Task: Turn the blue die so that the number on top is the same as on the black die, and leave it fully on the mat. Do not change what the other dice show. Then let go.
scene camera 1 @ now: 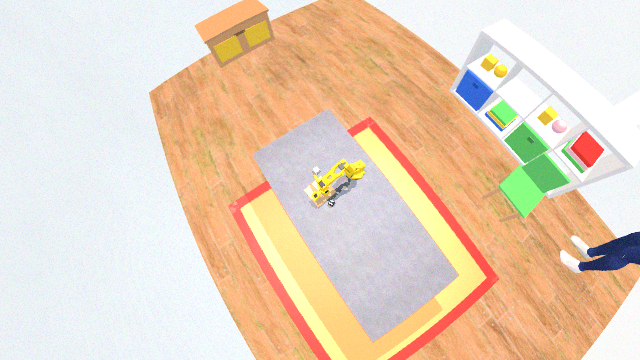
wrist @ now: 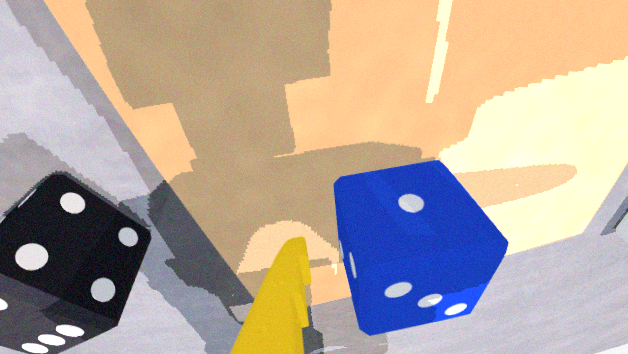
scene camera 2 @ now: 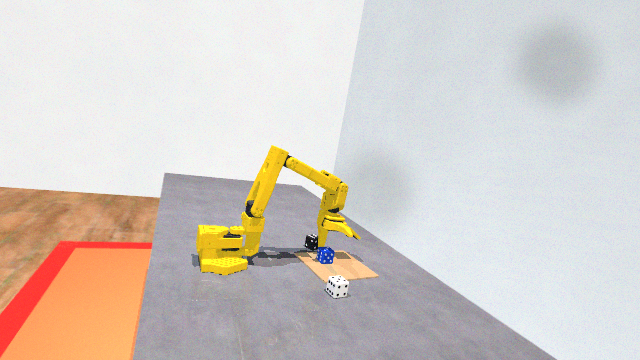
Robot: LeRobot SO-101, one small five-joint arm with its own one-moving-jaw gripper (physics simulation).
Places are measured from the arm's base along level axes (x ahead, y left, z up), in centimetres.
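Pixels of known places: hand, its tool point: (scene camera 1: pixel 326 193) (wrist: pixel 307 253) (scene camera 2: pixel 321 251); arm's base, origin of its link: (scene camera 1: pixel 352 173) (scene camera 2: pixel 231 262).
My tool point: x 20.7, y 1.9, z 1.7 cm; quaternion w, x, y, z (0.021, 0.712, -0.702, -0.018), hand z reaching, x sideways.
For each thing: its top centre in the pictures, then the offset to it from my tool point. Level surfaces: height alone.
- blue die, centre of its top: (wrist: pixel 429 300) (scene camera 2: pixel 326 248) dz +1.7, dx +0.0, dy -2.5 cm
- tan mat, centre of its top: (wrist: pixel 446 132) (scene camera 2: pixel 335 263) (scene camera 1: pixel 319 190) dz -1.3, dx +2.2, dy -3.9 cm
- black die, centre of its top: (wrist: pixel 15 328) (scene camera 2: pixel 314 236) (scene camera 1: pixel 331 202) dz +1.3, dx +0.6, dy +6.4 cm
- white die, centre of its top: (scene camera 2: pixel 338 279) (scene camera 1: pixel 316 169) dz +1.3, dx -3.3, dy -15.8 cm
- grey table, height of its surface: dz -1.7 cm
The blue die (scene camera 2: pixel 326 255) (wrist: pixel 415 240) shows one pip on top in the wrist view and three pips on the side facing the camera. It stands on the tan mat (scene camera 1: pixel 320 204) (scene camera 2: pixel 357 270) (wrist: pixel 380 115), near an edge; its footprint is hidden. The black die (scene camera 1: pixel 331 203) (scene camera 2: pixel 311 242) (wrist: pixel 75 240) shows four pips on top and stands on the table beside the mat. My gripper (scene camera 2: pixel 340 242) is fully open and empty, pointing down over the mat. In the wrist view, one notched jaw shows, its tip left of the blue die; the moving jaw is out of view.
A white die (scene camera 1: pixel 316 170) (scene camera 2: pixel 337 287) stands on the grey table (scene camera 1: pixel 380 250) (scene camera 2: pixel 270 320), off the mat on the side opposite the black die. The yellow arm's base (scene camera 1: pixel 356 169) (scene camera 2: pixel 222 265) stands on the table. A shelf unit, a green chair and a person's legs are beyond the table.
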